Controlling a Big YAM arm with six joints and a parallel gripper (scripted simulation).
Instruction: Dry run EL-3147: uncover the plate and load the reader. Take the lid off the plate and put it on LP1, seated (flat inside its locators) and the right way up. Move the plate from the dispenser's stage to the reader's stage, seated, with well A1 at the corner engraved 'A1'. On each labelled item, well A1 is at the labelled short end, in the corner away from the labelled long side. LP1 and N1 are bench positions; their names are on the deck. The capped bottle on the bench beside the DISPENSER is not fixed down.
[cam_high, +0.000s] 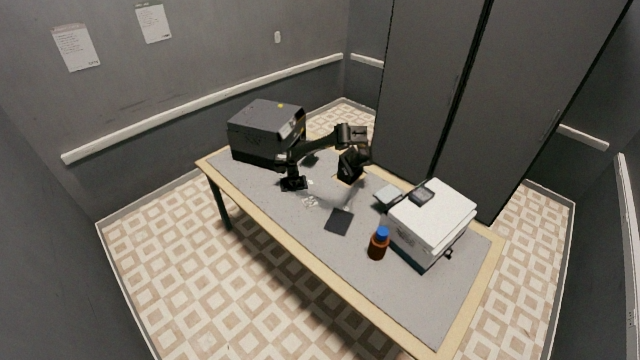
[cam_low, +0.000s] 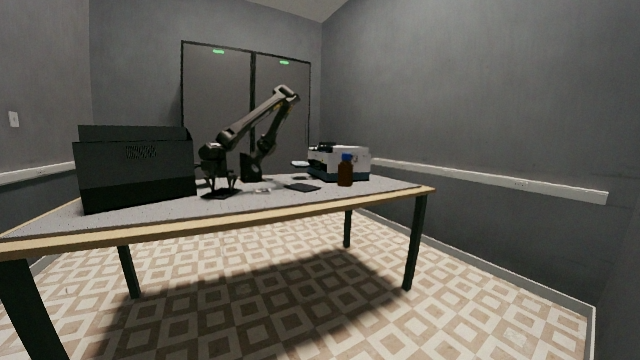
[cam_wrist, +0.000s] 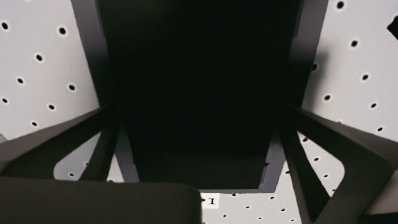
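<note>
The dark lid lies 10 mm below my hand. From my hand the other things lie so: LP1 label (80 mm behind, 70 mm to the left, 20 mm below); dark flat pad (390 mm to the left, 60 mm ahead, 10 mm below); white multi-well plate (520 mm to the left, 200 mm behind, 80 mm above).
</note>
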